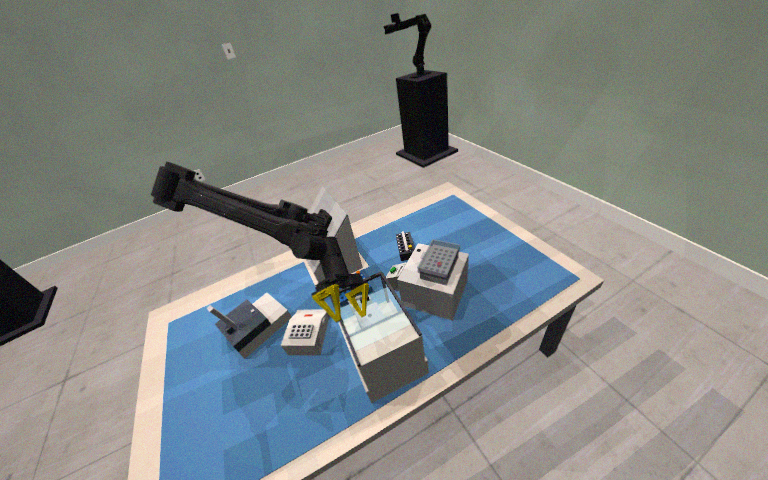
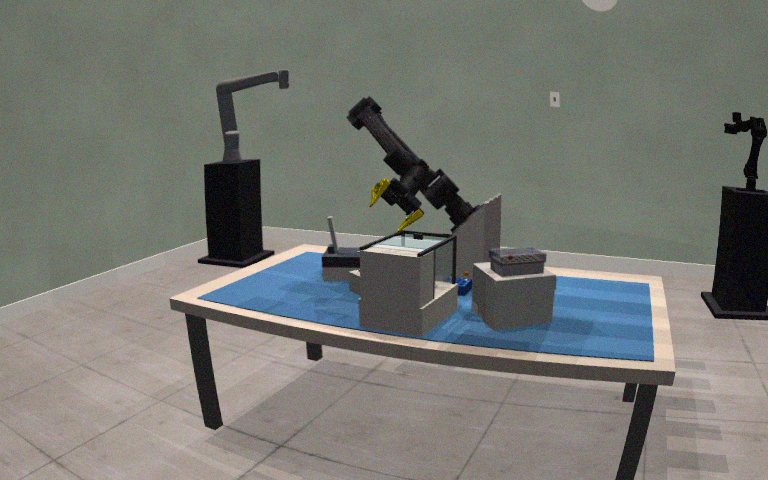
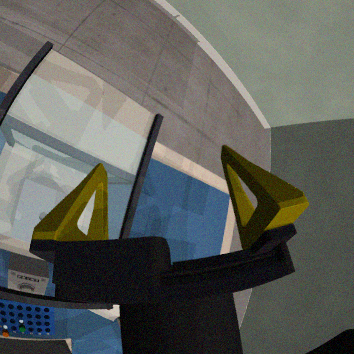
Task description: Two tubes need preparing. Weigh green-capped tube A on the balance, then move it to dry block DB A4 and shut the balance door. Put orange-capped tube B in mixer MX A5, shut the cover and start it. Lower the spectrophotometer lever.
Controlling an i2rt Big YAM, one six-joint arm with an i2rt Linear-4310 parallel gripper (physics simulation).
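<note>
My gripper [image 1: 351, 317] [image 2: 385, 217] [image 3: 161, 158] is open and empty, above the glass-topped balance [image 1: 390, 362] [image 2: 390, 291]. Its door position is unclear. Green-capped tube A [image 3: 22, 329] and orange-capped tube B [image 3: 5, 331] [image 2: 466, 273] stand in a blue rack [image 3: 37, 312] [image 2: 464, 286] at the arm-base side of the balance. The dry block [image 1: 301, 331] is a pale box with a grid of wells. The mixer [image 1: 427, 291] [image 2: 512, 300] has its clear cover [image 1: 444, 250] [image 2: 518, 251] down; a reddish spot shows under it. The spectrophotometer [image 1: 249, 328] has its lever [image 1: 219, 315] [image 2: 332, 233] raised.
A small black rack [image 1: 404, 245] stands behind the mixer. A small box with a green button [image 1: 393, 270] is beside the mixer. A tall grey panel [image 1: 346, 240] [image 2: 481, 232] stands by the arm base. Other arms stand on black pedestals [image 1: 423, 116] [image 2: 233, 209] off the table.
</note>
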